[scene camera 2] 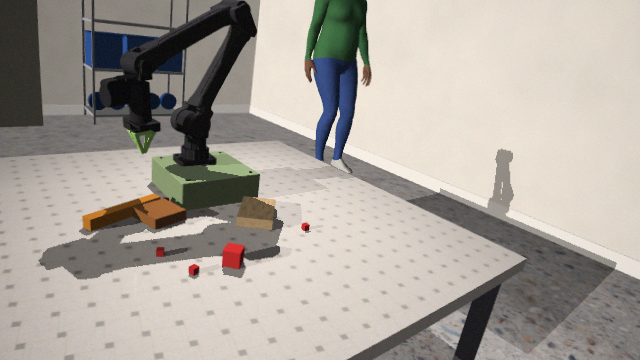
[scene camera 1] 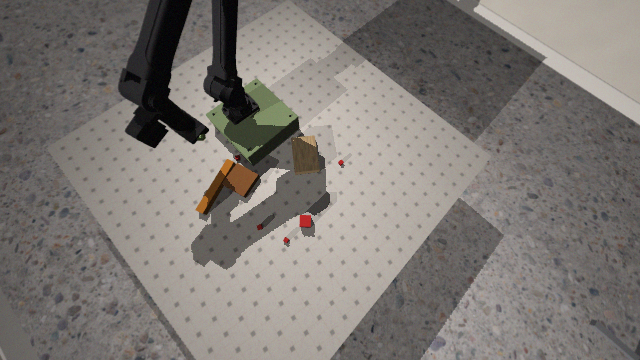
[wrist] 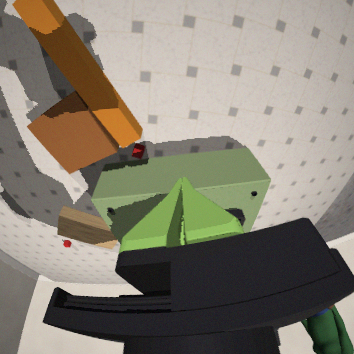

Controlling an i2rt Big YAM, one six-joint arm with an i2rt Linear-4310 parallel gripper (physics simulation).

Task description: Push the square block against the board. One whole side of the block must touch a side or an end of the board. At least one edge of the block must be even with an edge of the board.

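Frame: origin at the arm's base, x ahead, y left, z up, level; millimetres.
Where they show: gripper, between the fingertips: (scene camera 2: 144, 153) (scene camera 1: 204, 139) (wrist: 183, 183); arm's base, origin of its link: (scene camera 2: 194, 160) (scene camera 1: 241, 109).
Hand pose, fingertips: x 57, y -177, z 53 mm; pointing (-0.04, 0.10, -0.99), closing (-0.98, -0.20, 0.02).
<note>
Things, the pixels of their top centre, and the offset from my fingertips.
- brown square block, centre of its top: (wrist: 69, 138) (scene camera 2: 159, 208) (scene camera 1: 240, 179) dy +2, dx +149, dz -110 mm
- small red cube, centre of its top: (wrist: 137, 153) (scene camera 1: 237, 157) dy +46, dx +59, dz -123 mm
- wooden block, centre of its top: (wrist: 87, 234) (scene camera 2: 257, 207) (scene camera 1: 305, 153) dy +258, dx +229, dz -110 mm
- larger red cube, centre of its top: (scene camera 2: 234, 248) (scene camera 1: 305, 220) dy +82, dx +433, dz -99 mm
The brown square block (scene camera 1: 243, 180) (scene camera 2: 161, 212) (wrist: 73, 136) lies flat beside the long orange board (scene camera 1: 215, 187) (scene camera 2: 111, 213) (wrist: 75, 61). One side of the block runs along the board's long side, at the board's end nearer the robot base. No gap shows between them in the wrist view. The block's corner there looks about even with the board's end; the exact match is too small to tell. My gripper (scene camera 1: 201, 137) (scene camera 2: 144, 152) (wrist: 183, 183) is shut and empty. It hangs above the table, apart from block and board.
The green robot base (scene camera 1: 280, 107) (scene camera 2: 220, 192) (wrist: 200, 167) stands near the block. A small red cube (scene camera 1: 237, 158) (wrist: 138, 150) lies between board end and base. A wooden block (scene camera 1: 305, 156) (scene camera 2: 256, 214) (wrist: 86, 227) and a larger red cube (scene camera 1: 305, 221) (scene camera 2: 233, 256) lie farther off.
</note>
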